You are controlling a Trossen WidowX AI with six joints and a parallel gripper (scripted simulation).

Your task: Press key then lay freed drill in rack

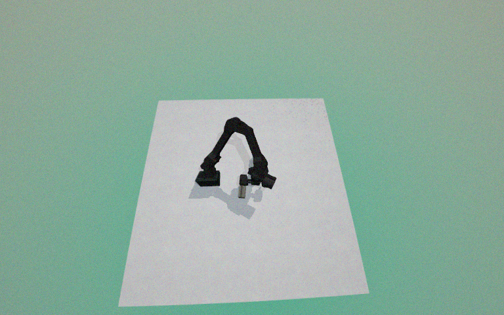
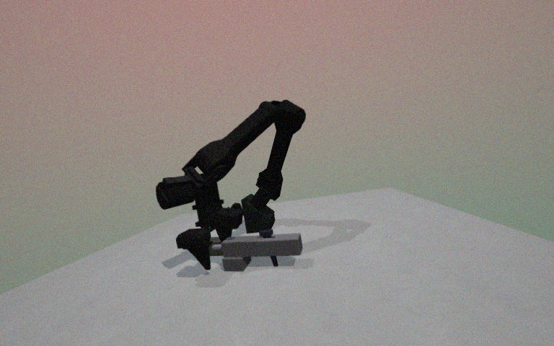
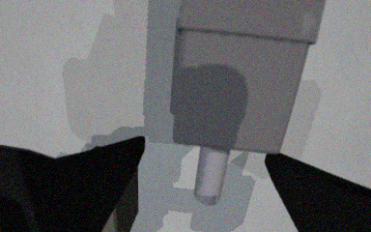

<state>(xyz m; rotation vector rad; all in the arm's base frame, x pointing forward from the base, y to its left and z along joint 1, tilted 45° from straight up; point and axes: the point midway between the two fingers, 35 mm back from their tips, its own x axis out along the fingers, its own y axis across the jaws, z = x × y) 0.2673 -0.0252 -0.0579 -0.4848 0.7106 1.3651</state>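
The drill lies 50 mm to the left of my gripper tip, 30 mm above it and 10 mm ahead of it. The rest, counted from my gripper tip: rack: 80 mm behind, 40 mm to the right; then grey housing block: 110 mm to the left, 20 mm ahead, 20 mm above; then dark key: 140 mm to the left, 40 mm above, 30 mm ahead.
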